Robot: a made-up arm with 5 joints. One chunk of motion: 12 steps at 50 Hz.
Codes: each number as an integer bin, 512 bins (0 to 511) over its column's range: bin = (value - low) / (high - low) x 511, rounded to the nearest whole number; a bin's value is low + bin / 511 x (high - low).
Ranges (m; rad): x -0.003..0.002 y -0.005..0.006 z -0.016..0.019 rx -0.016..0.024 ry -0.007..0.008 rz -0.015..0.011
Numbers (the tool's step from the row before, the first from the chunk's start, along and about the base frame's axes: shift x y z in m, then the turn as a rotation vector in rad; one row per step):
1: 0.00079 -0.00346 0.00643 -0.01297 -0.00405 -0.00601
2: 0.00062 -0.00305 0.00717 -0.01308 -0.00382 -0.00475
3: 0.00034 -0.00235 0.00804 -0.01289 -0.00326 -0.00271
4: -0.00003 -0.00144 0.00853 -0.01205 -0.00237 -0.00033
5: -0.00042 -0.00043 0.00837 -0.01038 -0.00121 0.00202
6: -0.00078 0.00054 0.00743 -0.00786 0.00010 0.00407
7: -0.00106 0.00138 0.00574 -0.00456 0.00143 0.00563
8: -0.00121 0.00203 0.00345 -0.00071 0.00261 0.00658
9: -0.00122 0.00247 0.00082 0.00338 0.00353 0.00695
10: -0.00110 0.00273 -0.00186 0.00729 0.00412 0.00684
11: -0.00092 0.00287 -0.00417 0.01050 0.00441 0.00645
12: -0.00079 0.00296 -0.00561 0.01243 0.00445 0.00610
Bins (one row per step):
1: 387 72 327 39 100 177
2: 370 91 338 37 108 201
3: 341 123 351 40 127 242
4: 304 165 358 50 158 288
5: 264 212 356 72 197 335
6: 227 257 342 104 242 375
7: 198 296 317 146 287 405
8: 183 327 284 195 327 424
9: 182 347 246 248 359 431
10: 194 359 206 298 379 429
11: 213 366 173 339 389 422
12: 226 370 152 363 390 415

